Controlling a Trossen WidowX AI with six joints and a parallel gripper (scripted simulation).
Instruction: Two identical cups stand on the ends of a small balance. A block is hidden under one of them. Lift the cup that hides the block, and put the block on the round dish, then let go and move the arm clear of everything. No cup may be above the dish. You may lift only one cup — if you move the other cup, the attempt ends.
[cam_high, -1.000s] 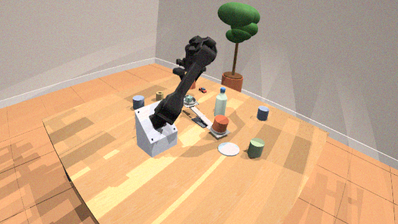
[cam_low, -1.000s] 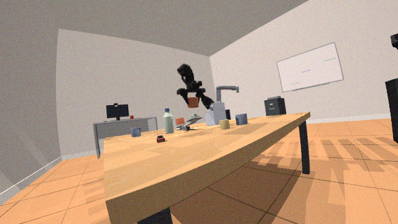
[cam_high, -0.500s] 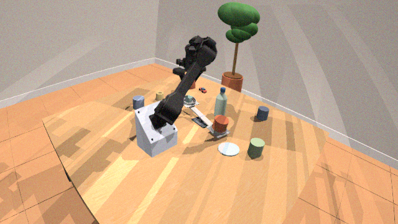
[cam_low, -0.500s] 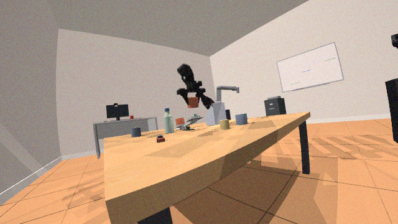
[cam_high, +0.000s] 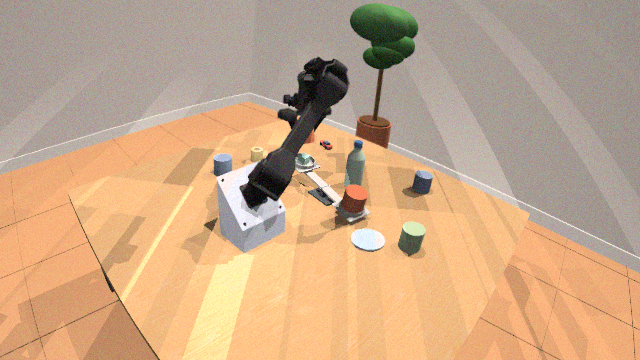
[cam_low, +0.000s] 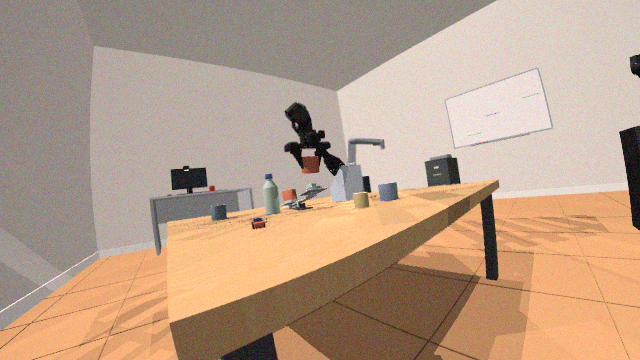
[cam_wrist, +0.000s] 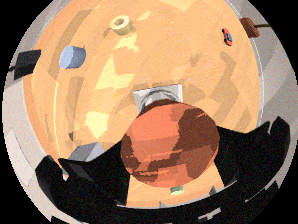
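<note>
Now: the pale green block 8 cm below my gripper tip and 1 cm to the right of it. Round my gripper tip: pale green bottle (15 cm to the right, 12 cm ahead, 6 cm below); red cup (29 cm to the right, 11 cm below, 4 cm behind); small balance (15 cm below, 13 cm to the right, 2 cm behind).
</note>
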